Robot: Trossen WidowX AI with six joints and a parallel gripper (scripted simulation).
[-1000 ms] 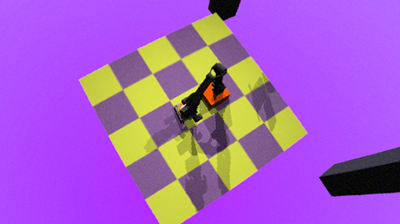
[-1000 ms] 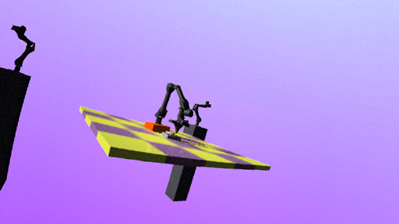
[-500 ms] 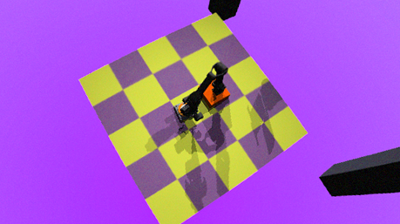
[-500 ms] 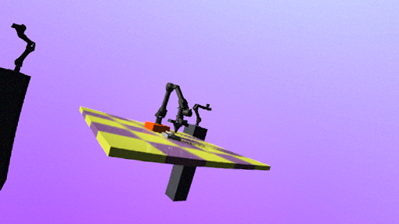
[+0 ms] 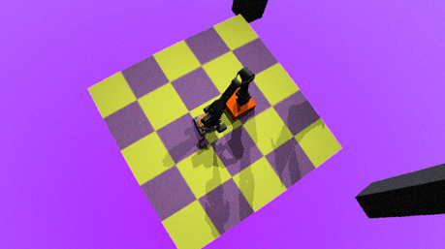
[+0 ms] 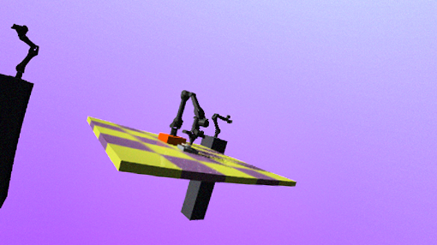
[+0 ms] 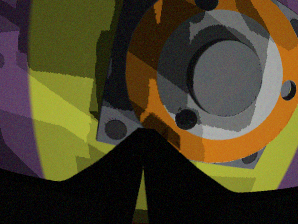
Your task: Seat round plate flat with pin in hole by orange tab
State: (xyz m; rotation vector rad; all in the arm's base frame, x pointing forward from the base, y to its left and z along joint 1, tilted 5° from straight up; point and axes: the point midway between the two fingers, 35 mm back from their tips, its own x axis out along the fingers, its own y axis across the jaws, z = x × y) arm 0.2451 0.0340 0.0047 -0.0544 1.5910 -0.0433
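Right now the grey base is 3 cm ahead of my gripper tip, 4 cm to the right of it and 2 cm below it.
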